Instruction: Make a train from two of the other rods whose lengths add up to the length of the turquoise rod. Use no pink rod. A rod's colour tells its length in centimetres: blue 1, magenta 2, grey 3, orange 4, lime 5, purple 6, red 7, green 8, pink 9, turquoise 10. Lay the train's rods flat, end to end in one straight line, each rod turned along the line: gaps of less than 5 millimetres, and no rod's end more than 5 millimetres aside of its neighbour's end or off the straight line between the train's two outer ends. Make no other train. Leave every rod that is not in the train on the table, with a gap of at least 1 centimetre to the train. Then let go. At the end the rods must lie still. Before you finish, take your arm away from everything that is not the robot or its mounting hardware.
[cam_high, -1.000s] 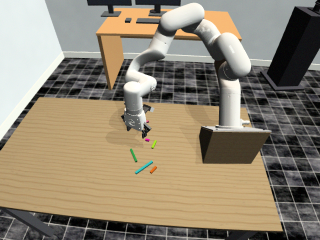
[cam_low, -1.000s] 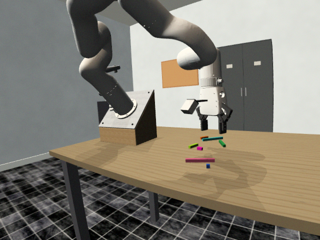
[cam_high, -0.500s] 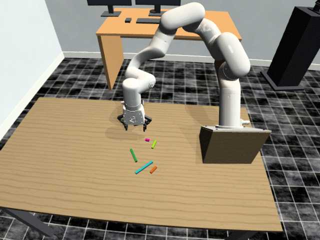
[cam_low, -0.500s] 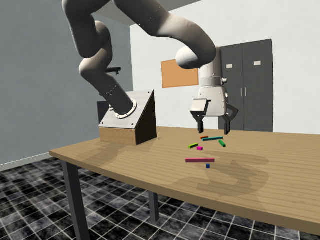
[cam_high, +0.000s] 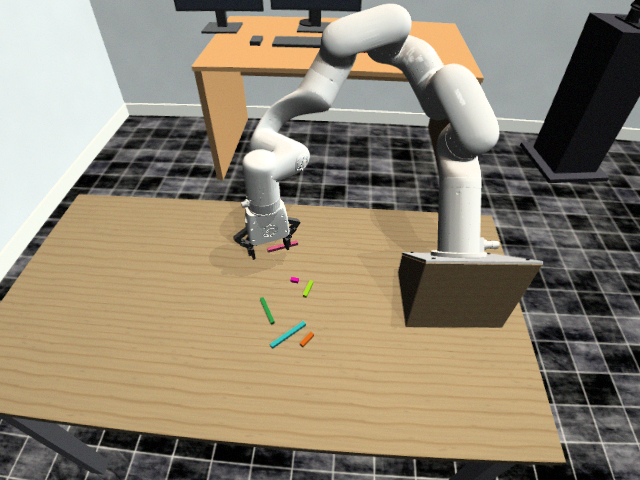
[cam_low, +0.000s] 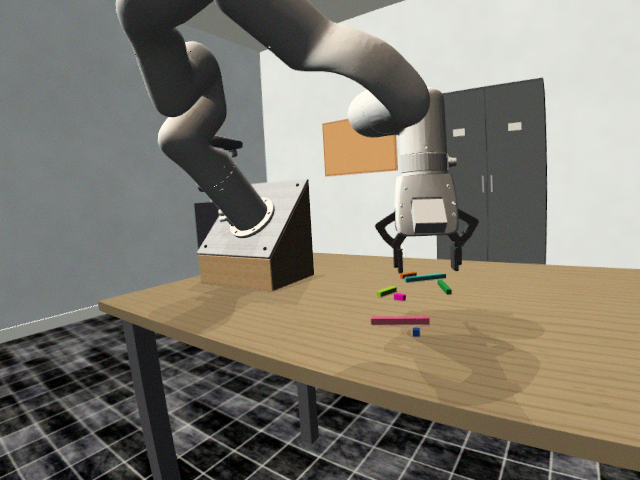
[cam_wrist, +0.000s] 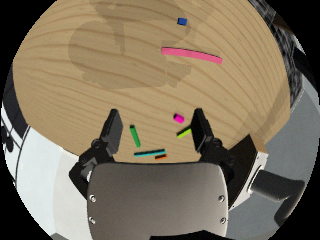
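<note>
My hand is 7 cm above the magenta rod, 6 cm past it and 5 cm to the right of it. The rest, counted from my hand: blue rod 11 cm to the right, 7 cm below; lime rod 9 cm behind, 8 cm to the left, 7 cm below; pink rod 7 cm to the right, 7 cm below, 3 cm behind.
</note>
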